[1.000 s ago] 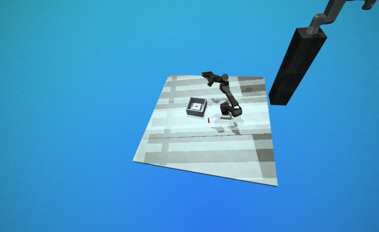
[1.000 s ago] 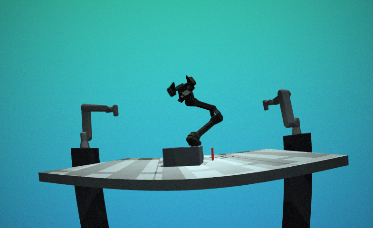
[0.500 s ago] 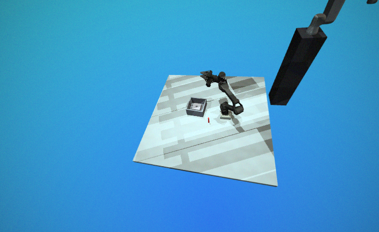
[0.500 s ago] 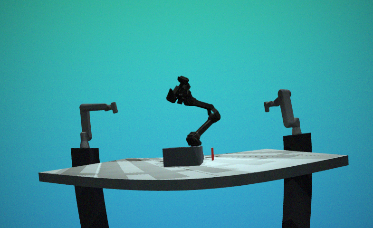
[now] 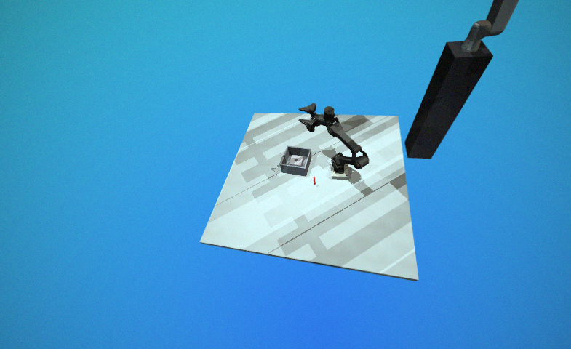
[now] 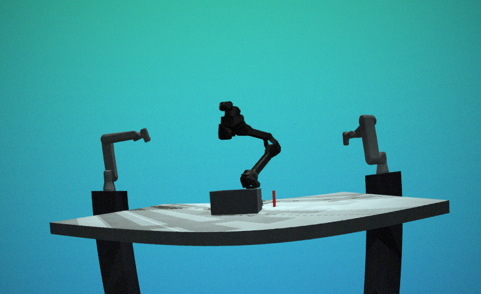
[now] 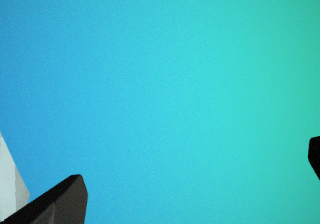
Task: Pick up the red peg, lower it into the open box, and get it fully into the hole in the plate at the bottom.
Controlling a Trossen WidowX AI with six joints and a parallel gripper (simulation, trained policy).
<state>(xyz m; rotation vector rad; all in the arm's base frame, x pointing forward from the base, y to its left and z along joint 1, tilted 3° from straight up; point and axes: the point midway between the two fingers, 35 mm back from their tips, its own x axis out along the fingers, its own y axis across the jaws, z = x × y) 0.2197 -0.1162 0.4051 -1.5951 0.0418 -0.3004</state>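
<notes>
Right now my gripper tip is 100 mm past the red peg, 220 mm to the right of it and 400 mm above it. Also, from my gripper tip: plate (50 mm ahead, 60 mm to the left, 390 mm below); box (50 mm ahead, 60 mm to the left, 410 mm below).
</notes>
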